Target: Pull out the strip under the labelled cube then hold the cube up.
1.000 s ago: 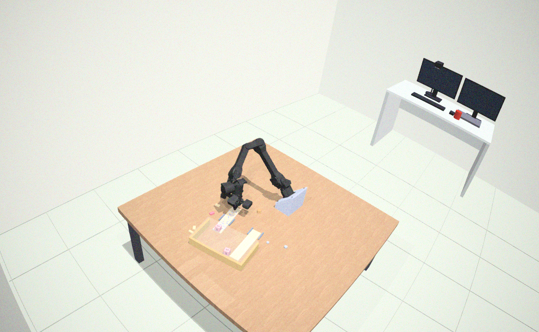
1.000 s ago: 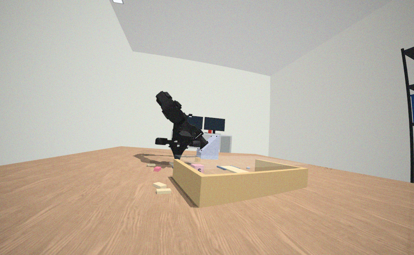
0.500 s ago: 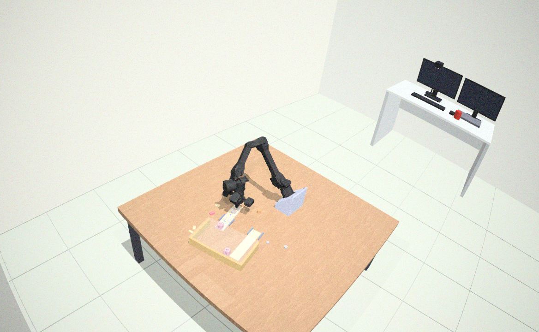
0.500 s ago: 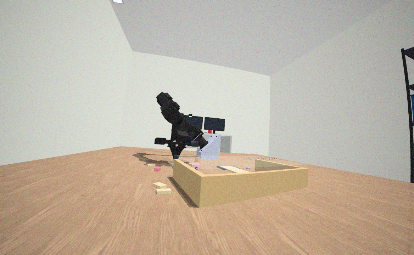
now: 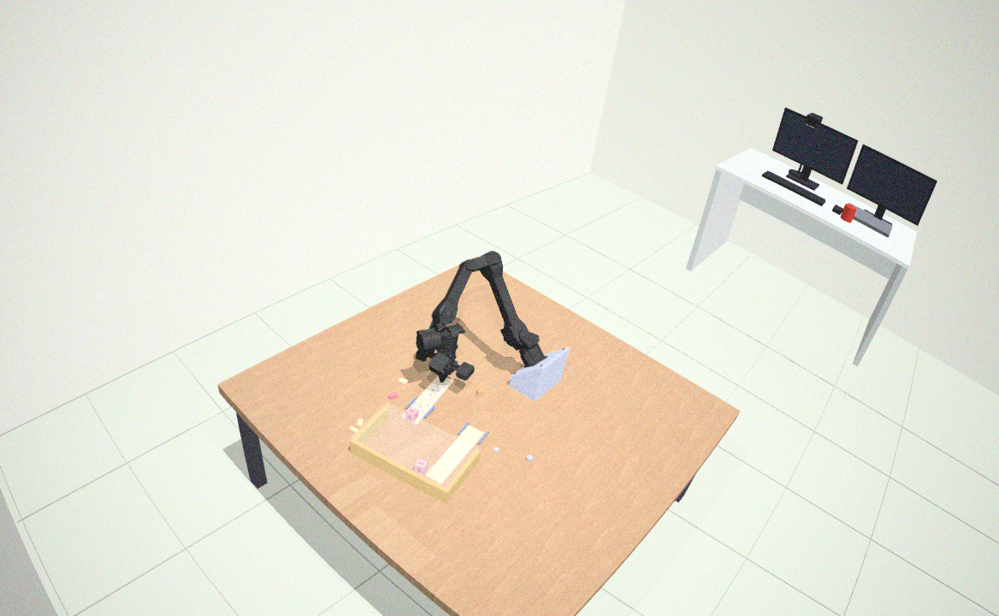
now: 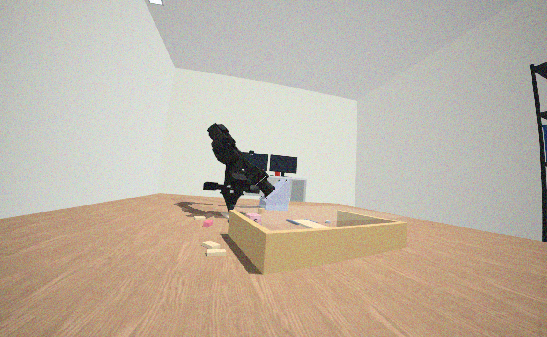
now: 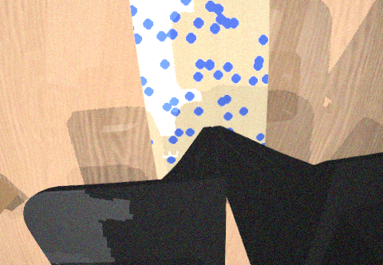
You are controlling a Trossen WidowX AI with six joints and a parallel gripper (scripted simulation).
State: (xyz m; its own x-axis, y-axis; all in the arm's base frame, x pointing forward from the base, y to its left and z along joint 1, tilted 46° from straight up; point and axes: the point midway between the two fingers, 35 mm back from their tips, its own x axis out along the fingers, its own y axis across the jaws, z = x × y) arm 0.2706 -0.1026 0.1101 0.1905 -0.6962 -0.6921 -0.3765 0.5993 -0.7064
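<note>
My gripper tip is 9 cm short of the dotted strip and 4 cm to the right of it. The rest, counted from my gripper tip: cream block (10 cm ahead, 7 cm to the right); pink block (18 cm ahead, 3 cm to the right); orange cube (7 cm behind, 11 cm to the left).
</note>
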